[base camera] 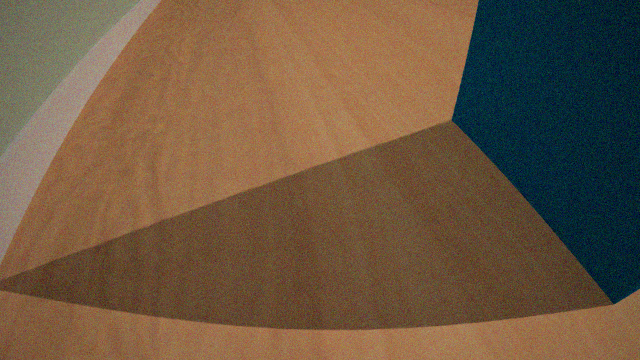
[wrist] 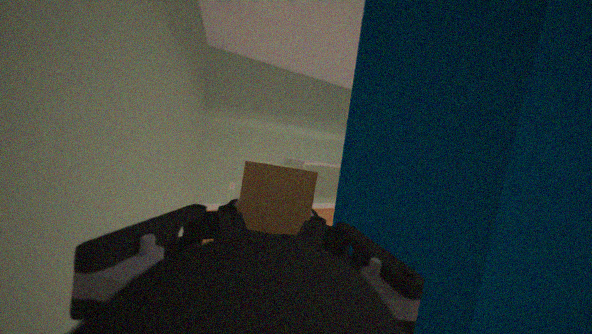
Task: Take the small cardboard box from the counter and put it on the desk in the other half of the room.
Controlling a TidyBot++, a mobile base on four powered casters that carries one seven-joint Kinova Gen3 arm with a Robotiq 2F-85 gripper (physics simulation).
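Frame: origin at the arm's base, x back, y right, z up, level; millimetres.
Where they show: gripper, fingertip midpoint: (wrist: 273,209).
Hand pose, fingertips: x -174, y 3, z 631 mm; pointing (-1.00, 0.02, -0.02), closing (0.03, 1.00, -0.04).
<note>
After its pixels a point has its place.
The small cardboard box (wrist: 279,197) @[y 5, x -125, z 657 mm] is brown and sits upright between the fingertips in the middle of the wrist view, with its lower part hidden by the gripper. My gripper (wrist: 273,209) @[y 3, x -174, z 631 mm] is shut on the box and holds it in the air, with a finger against each side. The gripper and the box do not show in the base camera view. The counter and the desk cannot be made out in either view.
A tall dark blue panel (base camera: 550,100) @[y 328, x -500, z -233 mm] (wrist: 450,150) @[y 370, x -344, z 731 mm] stands close on the right. A pale green wall (base camera: 35,55) @[y -576, x -668, z -220 mm] (wrist: 100,125) @[y -567, x -635, z 696 mm] with a light baseboard (base camera: 75,100) @[y -581, x -738, z -363 mm] runs along the left. Wooden floor (base camera: 300,75) @[y -49, x -892, z -396 mm] carries a dark shadow. A pale ledge (wrist: 322,164) @[y 920, x -3301, z 455 mm] shows far behind the box.
</note>
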